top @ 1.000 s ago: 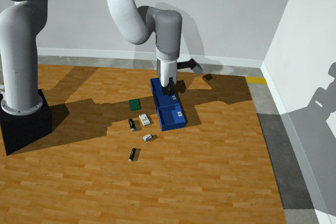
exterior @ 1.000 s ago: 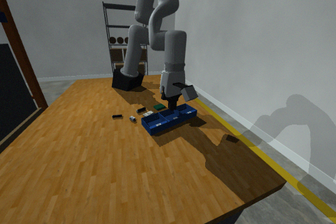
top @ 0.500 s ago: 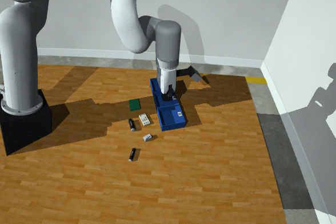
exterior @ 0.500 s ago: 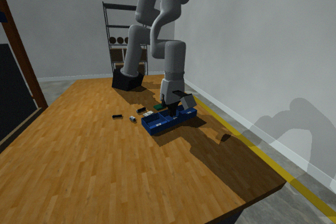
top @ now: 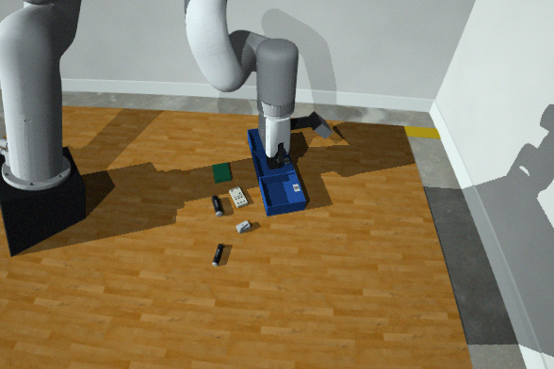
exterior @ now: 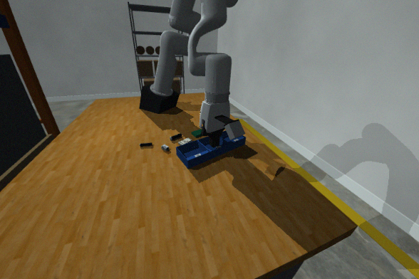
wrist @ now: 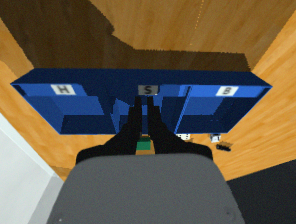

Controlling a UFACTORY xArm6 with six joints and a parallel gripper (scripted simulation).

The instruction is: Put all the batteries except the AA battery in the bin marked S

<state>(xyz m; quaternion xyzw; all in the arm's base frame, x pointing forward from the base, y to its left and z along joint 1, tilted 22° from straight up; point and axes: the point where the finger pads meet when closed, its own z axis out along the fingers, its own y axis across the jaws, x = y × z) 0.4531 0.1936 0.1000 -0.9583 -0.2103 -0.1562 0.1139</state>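
The long blue bin lies 2 cm below my hand. Round my hand: grey-white block 2 cm behind, 17 cm to the right, 3 cm below; white domino 6 cm behind, 10 cm to the right, 3 cm below; green block 12 cm behind, 4 cm to the right, 3 cm below.
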